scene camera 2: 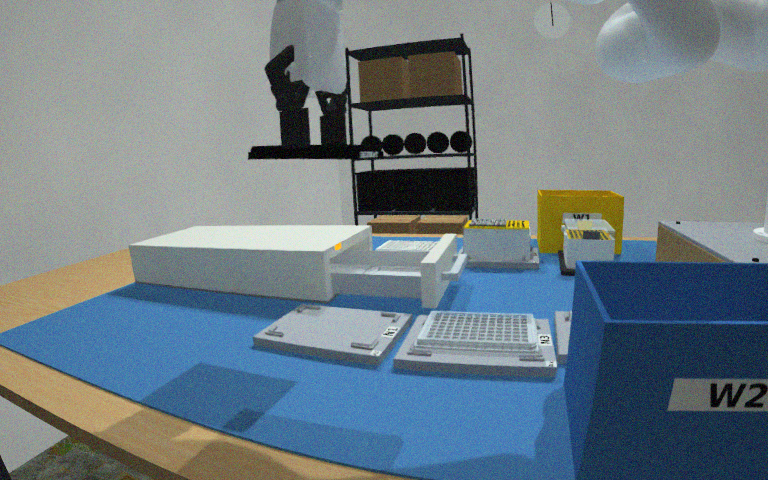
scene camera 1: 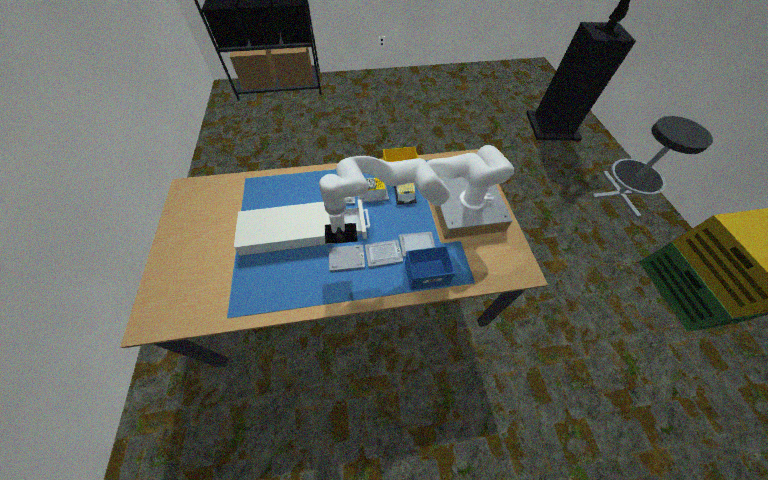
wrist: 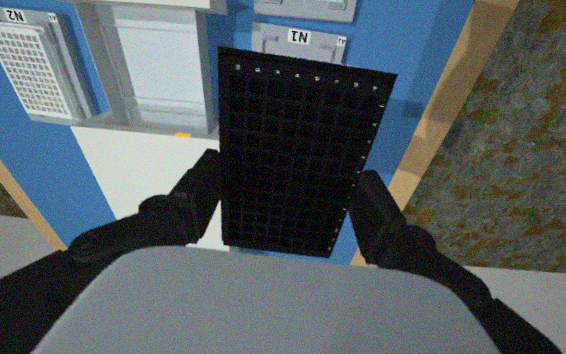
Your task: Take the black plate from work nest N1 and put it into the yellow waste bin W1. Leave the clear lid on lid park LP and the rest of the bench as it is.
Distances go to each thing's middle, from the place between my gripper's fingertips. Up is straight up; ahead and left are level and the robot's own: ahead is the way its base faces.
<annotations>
Now: the black plate [scene camera 2: 313, 151] right at my hand.
</annotations>
